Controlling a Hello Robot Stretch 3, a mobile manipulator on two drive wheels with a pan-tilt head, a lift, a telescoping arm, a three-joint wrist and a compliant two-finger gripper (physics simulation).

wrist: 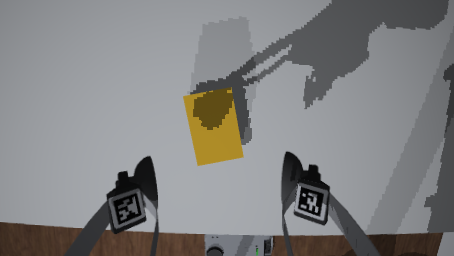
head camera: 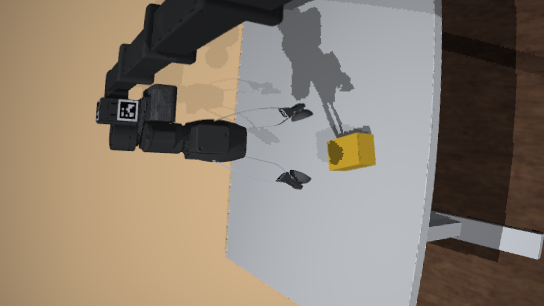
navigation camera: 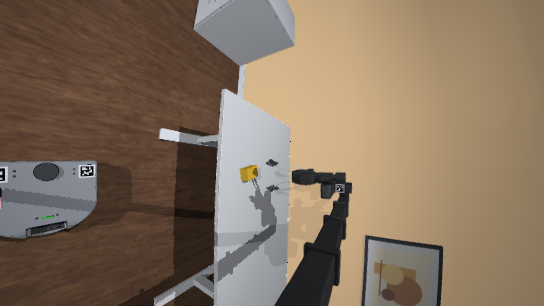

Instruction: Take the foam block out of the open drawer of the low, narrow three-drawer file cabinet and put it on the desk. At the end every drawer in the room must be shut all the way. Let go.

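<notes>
The yellow foam block [head camera: 350,151] [navigation camera: 248,173] [wrist: 215,142] rests on the light grey desk [head camera: 325,240] [navigation camera: 250,135] [wrist: 75,125]. My gripper [head camera: 298,145] [navigation camera: 272,175] [wrist: 219,172] is open and empty, with its fingers wide apart. It is above the desk and clear of the block, which lies beyond the fingertips in the wrist view. A grey-white cabinet [navigation camera: 245,32] shows in part at the top of the navigation view. I cannot tell from this angle whether it is the file cabinet or how its drawers stand.
My black telescoping arm [head camera: 215,30] [navigation camera: 307,275] reaches over the desk. Desk legs [head camera: 480,237] [navigation camera: 172,135] stand on the brown wood floor [navigation camera: 125,75]. My base [navigation camera: 55,197] is on the floor in front of the desk. A framed picture [navigation camera: 400,240] hangs on the tan wall [navigation camera: 400,100].
</notes>
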